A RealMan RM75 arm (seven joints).
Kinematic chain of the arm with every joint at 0, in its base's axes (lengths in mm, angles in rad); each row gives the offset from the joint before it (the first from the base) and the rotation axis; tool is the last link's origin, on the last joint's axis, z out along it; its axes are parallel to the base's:
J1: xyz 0 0 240.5 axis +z
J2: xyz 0 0 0 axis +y
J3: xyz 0 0 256 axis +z
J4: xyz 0 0 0 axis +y
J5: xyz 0 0 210 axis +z
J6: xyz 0 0 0 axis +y
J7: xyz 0 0 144 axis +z
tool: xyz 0 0 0
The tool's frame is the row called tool.
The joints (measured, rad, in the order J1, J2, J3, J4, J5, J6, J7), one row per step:
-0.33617 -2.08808 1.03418 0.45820 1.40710 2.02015 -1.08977
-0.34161 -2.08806 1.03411 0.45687 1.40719 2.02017 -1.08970
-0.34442 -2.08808 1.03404 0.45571 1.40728 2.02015 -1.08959
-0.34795 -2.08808 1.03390 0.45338 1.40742 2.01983 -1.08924
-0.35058 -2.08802 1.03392 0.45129 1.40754 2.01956 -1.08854
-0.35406 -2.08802 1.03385 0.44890 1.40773 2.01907 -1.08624
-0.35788 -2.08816 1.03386 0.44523 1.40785 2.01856 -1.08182
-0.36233 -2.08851 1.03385 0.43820 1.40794 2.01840 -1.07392
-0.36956 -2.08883 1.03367 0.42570 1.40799 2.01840 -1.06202
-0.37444 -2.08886 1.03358 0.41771 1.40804 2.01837 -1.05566
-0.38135 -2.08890 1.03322 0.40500 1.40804 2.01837 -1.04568
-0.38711 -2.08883 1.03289 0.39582 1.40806 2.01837 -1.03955
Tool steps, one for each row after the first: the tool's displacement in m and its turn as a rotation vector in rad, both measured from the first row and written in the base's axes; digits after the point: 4 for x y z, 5 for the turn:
0.0011 0.0012 -0.0001 -0.00070 -0.00040 -0.00448
0.0017 0.0017 -0.0002 -0.00128 -0.00075 -0.00645
0.0023 0.0024 -0.0005 -0.00219 -0.00125 -0.00813
0.0027 0.0028 -0.0007 -0.00277 -0.00157 -0.00937
0.0033 0.0035 -0.0010 -0.00206 -0.00170 -0.01179
0.0039 0.0041 -0.0014 -0.00027 -0.00217 -0.01459
0.0045 0.0045 -0.0022 0.00250 -0.00379 -0.01736
0.0053 0.0050 -0.0035 0.00575 -0.00691 -0.02066
0.0058 0.0054 -0.0043 0.00676 -0.00882 -0.02244
0.0065 0.0059 -0.0054 0.00846 -0.01199 -0.02423
0.0072 0.0065 -0.0063 0.00880 -0.01429 -0.02576

